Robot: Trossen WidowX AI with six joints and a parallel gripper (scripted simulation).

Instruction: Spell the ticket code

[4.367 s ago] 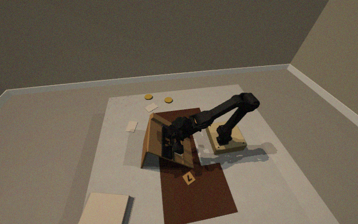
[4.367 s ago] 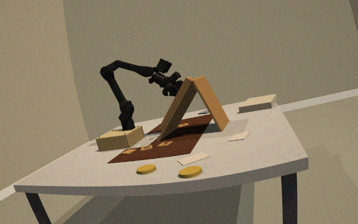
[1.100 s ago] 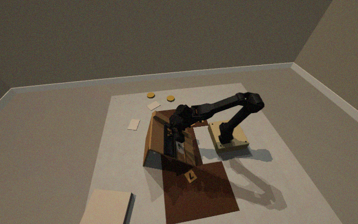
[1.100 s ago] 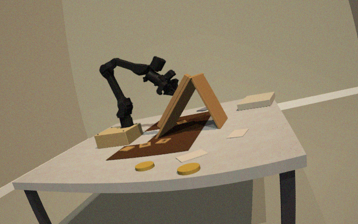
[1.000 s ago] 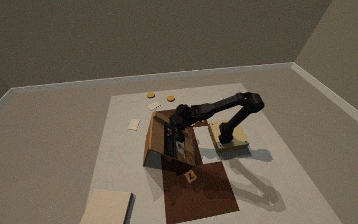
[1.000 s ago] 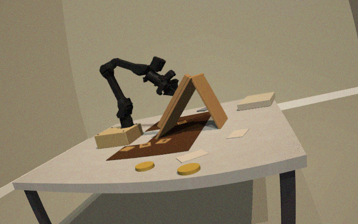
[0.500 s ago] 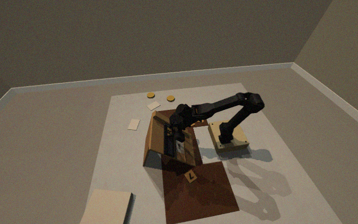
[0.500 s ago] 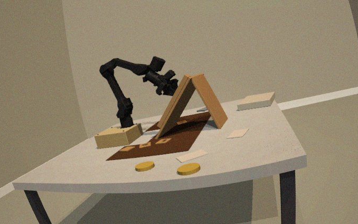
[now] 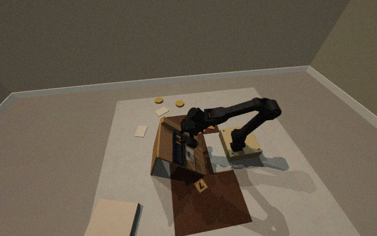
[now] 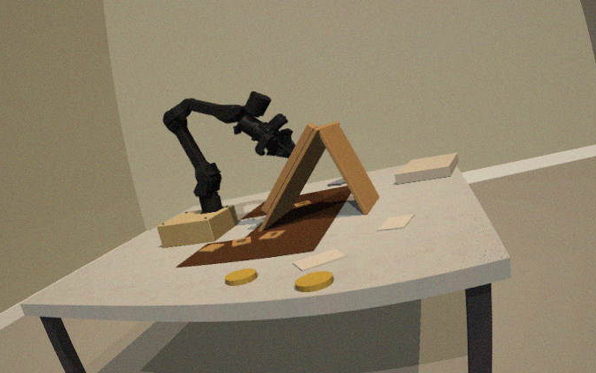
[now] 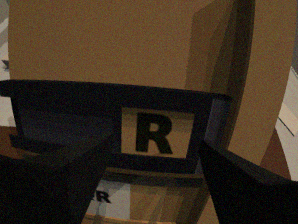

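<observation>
My gripper tip is 40 mm past the white ticket, 70 mm to the right of it and 80 mm above it. Round my gripper tip: flat beige box 400 mm ahead, 360 mm to the left, 170 mm below; brown mat 140 mm behind, 30 mm to the left, 190 mm below.
</observation>
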